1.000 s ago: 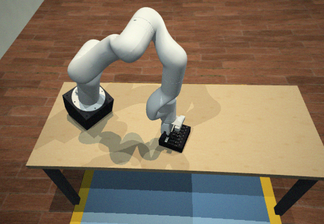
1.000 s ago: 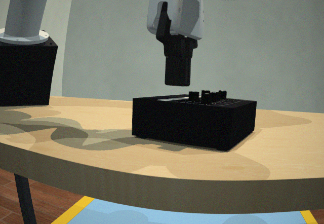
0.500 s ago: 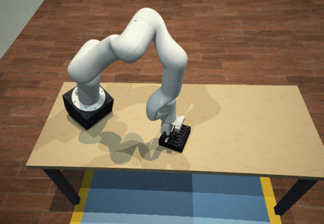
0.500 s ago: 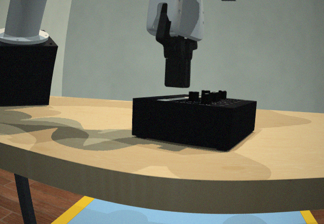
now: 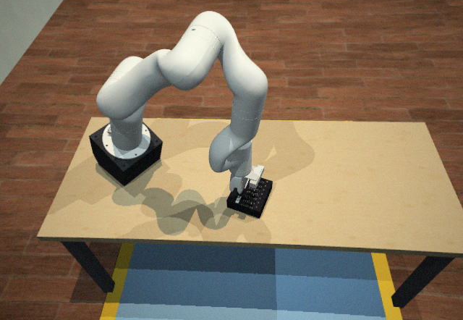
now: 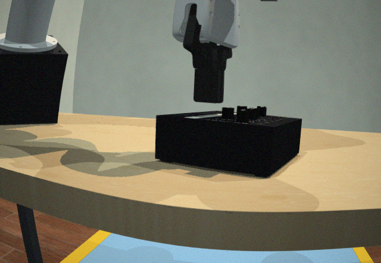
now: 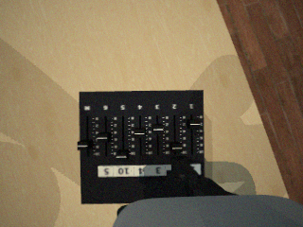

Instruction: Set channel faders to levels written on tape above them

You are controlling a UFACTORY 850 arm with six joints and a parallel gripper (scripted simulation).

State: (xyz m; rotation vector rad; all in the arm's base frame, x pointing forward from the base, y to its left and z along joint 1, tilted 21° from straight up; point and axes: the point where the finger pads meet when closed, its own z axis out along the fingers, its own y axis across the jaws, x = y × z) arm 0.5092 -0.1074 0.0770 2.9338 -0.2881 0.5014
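The master fader lies 100 mm to the left of my hand, 60 mm ahead of it and 30 mm below it.
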